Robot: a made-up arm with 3 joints.
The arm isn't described. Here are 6 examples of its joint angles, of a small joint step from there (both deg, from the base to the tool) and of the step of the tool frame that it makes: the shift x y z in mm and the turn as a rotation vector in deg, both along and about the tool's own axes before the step.
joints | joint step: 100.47 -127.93 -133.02 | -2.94 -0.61 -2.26
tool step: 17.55 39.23 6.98 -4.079 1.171 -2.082
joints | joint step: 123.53 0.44 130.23 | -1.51 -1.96 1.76
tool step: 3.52 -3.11 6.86 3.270 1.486 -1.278
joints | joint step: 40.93 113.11 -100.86 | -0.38 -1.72 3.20
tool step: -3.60 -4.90 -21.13 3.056 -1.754 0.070
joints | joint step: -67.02 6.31 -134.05 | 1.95 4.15 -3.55
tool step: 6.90 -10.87 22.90 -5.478 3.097 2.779
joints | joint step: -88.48 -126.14 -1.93 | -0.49 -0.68 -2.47
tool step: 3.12 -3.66 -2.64 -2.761 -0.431 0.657
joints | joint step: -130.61 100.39 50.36 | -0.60 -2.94 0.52
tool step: 5.26 -16.01 25.82 0.427 2.649 1.407
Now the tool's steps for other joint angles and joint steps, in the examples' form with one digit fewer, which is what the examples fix.
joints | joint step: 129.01 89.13 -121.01 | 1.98 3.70 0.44
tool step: 19.3 -6.0 39.2 0.47 4.19 0.19
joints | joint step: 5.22 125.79 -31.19 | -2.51 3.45 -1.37
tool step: -10.9 17.5 29.3 -2.90 3.51 -1.88
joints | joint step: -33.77 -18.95 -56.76 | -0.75 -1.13 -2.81
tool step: 1.2 4.0 -6.2 -2.10 -1.09 0.38
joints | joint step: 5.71 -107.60 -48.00 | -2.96 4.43 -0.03
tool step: 16.2 51.4 6.9 -0.82 1.38 -5.08
